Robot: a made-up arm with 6 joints. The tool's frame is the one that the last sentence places. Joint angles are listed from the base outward.
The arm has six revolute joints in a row. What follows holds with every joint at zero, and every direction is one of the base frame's. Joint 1 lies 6.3 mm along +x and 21.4 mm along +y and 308.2 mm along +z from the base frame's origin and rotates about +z. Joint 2 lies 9.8 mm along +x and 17.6 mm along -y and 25.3 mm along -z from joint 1 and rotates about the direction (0.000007, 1, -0.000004). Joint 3 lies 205.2 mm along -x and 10 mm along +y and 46.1 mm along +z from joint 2 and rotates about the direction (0.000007, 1, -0.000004). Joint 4 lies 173.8 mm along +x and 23.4 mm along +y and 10.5 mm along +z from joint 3 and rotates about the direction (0.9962, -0.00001, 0.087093). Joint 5 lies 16.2 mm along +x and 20.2 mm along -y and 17.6 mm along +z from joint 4 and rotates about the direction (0.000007, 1, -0.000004). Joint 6 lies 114.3 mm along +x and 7.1 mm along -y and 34 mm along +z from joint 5 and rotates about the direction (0.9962, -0.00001, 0.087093). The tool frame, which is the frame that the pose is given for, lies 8.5 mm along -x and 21.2 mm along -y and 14 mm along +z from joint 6; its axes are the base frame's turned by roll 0.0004, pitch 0.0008 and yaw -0.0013 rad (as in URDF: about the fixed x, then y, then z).
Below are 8 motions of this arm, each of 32 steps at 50 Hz.
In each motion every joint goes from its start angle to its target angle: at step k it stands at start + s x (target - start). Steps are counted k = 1, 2, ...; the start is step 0. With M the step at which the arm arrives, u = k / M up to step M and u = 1 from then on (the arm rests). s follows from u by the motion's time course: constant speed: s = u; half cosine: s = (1 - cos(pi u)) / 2; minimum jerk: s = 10 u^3 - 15 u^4 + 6 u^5.
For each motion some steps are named. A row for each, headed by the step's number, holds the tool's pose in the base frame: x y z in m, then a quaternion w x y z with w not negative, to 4 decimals.
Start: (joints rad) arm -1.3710 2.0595 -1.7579 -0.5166 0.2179 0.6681
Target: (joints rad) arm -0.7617 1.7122 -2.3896 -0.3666 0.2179 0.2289
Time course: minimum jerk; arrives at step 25
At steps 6, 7, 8, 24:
6: 0.0972 -0.4172 0.4435 0.7369 0.1679 0.1179 -0.6442
7: 0.1083 -0.4121 0.4589 0.7505 0.1499 0.1068 -0.6347
8: 0.1210 -0.4049 0.4773 0.7659 0.1287 0.0930 -0.6231
24: 0.1927 -0.1884 0.7180 0.8790 -0.1310 -0.1962 -0.4145

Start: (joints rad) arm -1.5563 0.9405 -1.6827 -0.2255 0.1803 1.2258
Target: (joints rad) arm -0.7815 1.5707 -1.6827 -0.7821 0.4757 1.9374
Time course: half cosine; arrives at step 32
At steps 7, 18, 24, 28, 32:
7: -0.0072 -0.1331 0.6941 0.7132 0.2076 -0.4766 -0.4703
18: 0.1037 -0.2306 0.6214 0.7099 0.4190 -0.3413 -0.4515
24: 0.1802 -0.2453 0.5708 0.7005 0.4905 -0.2571 -0.4502
28: 0.2132 -0.2431 0.5477 0.6969 0.5117 -0.2211 -0.4512
32: 0.2247 -0.2412 0.5393 0.6959 0.5179 -0.2086 -0.4517

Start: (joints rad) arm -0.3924 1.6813 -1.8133 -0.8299 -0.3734 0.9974
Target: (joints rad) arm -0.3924 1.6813 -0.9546 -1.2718 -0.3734 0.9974
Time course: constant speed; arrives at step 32
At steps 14, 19, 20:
14: 0.3713 -0.0774 0.5109 0.9990 -0.0027 0.0229 -0.0386
19: 0.3738 -0.0726 0.4686 0.9947 -0.0112 0.0973 -0.0307
20: 0.3737 -0.0714 0.4601 0.9932 -0.0128 0.1120 -0.0286

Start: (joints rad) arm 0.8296 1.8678 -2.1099 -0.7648 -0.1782 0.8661
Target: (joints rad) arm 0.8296 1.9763 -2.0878 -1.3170 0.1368 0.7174
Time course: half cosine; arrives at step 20
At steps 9, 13, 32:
9: 0.2575 0.3266 0.6009 0.9058 -0.0470 -0.1372 0.3982
13: 0.2654 0.3387 0.5814 0.9161 -0.1567 -0.1315 0.3447
32: 0.2723 0.3473 0.5642 0.9132 -0.2522 -0.1297 0.2926

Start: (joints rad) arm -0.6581 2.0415 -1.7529 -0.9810 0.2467 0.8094
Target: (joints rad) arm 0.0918 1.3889 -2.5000 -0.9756 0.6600 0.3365
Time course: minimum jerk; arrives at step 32
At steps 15, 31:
15: 0.3348 -0.1113 0.6304 0.9268 -0.1394 0.0137 -0.3484
31: 0.1135 -0.0045 0.7784 0.9129 -0.1072 -0.2604 -0.2954

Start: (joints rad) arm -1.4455 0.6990 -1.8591 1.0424 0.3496 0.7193
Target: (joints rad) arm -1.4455 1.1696 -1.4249 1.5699 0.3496 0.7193
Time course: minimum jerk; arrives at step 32
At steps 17, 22, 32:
17: 0.0353 -0.1674 0.6399 0.6579 0.5590 -0.5008 -0.0628
22: 0.0494 -0.2218 0.5817 0.5646 0.6579 -0.4927 -0.0749
32: 0.0581 -0.2500 0.5369 0.4908 0.7157 -0.4897 -0.0844

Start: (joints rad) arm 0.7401 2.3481 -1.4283 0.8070 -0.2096 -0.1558
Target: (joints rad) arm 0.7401 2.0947 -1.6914 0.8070 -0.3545 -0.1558
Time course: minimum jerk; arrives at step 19
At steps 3, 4, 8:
3: 0.3493 0.2346 0.1989 0.8863 0.1424 0.4057 0.1720
4: 0.3514 0.2360 0.2049 0.8892 0.1471 0.3964 0.1747
8: 0.3660 0.2454 0.2552 0.9085 0.1850 0.3198 0.1954

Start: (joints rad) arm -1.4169 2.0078 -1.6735 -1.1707 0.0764 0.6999
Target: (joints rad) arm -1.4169 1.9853 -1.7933 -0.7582 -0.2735 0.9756
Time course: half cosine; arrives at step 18
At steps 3, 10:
3: 0.0966 -0.4151 0.4332 0.7264 -0.0476 0.2697 -0.6304
10: 0.0962 -0.4110 0.4671 0.7883 0.0316 0.0851 -0.6085

